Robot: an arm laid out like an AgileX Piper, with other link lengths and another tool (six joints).
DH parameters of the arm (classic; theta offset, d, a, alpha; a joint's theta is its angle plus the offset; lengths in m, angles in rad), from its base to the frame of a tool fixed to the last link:
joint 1: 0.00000 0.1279 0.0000 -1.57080
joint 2: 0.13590 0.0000 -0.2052 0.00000
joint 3: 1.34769 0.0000 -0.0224 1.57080
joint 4: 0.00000 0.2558 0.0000 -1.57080
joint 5: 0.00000 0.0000 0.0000 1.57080
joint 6: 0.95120 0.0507 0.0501 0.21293
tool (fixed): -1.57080 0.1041 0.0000 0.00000
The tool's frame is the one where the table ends.
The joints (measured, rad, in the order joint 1, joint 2, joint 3, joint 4, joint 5, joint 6), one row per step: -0.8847 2.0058 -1.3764 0.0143 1.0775 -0.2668; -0.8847 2.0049 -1.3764 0.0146 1.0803 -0.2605; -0.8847 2.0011 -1.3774 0.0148 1.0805 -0.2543; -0.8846 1.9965 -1.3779 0.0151 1.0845 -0.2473; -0.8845 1.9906 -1.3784 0.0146 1.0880 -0.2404; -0.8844 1.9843 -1.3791 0.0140 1.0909 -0.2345; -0.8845 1.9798 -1.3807 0.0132 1.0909 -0.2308; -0.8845 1.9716 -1.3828 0.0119 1.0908 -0.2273; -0.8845 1.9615 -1.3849 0.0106 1.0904 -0.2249; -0.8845 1.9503 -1.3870 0.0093 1.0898 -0.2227; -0.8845 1.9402 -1.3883 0.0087 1.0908 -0.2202; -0.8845 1.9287 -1.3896 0.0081 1.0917 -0.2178; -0.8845 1.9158 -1.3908 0.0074 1.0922 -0.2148; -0.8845 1.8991 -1.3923 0.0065 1.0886 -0.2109; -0.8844 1.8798 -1.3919 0.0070 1.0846 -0.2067; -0.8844 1.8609 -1.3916 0.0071 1.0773 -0.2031
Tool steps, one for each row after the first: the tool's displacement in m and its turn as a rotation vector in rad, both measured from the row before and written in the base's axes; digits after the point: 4 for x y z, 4 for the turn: 0.0001 0.0004 0.0004 0.0015 0.0013 -0.0064; 0.0007 -0.0003 0.0013 -0.0036 -0.0028 -0.0063; 0.0004 0.0002 0.0016 -0.0008 -0.0006 -0.0070; 0.0004 0.0000 0.0019 -0.0026 -0.0012 -0.0065; 0.0004 -0.0001 0.0021 -0.0036 -0.0020 -0.0055; 0.0006 -0.0006 0.0015 -0.0052 -0.0032 -0.0034; 0.0008 -0.0010 0.0027 -0.0088 -0.0056 -0.0029; 0.0008 -0.0011 0.0032 -0.0105 -0.0071 -0.0018; 0.0009 -0.0012 0.0035 -0.0115 -0.0079 -0.0016; 0.0006 -0.0007 0.0032 -0.0084 -0.0062 -0.0022; 0.0006 -0.0007 0.0036 -0.0095 -0.0072 -0.0021; 0.0007 -0.0008 0.0040 -0.0108 -0.0082 -0.0027; 0.0013 -0.0015 0.0050 -0.0172 -0.0133 -0.0035; 0.0013 -0.0011 0.0054 -0.0172 -0.0151 -0.0043; 0.0014 -0.0014 0.0053 -0.0197 -0.0167 -0.0037
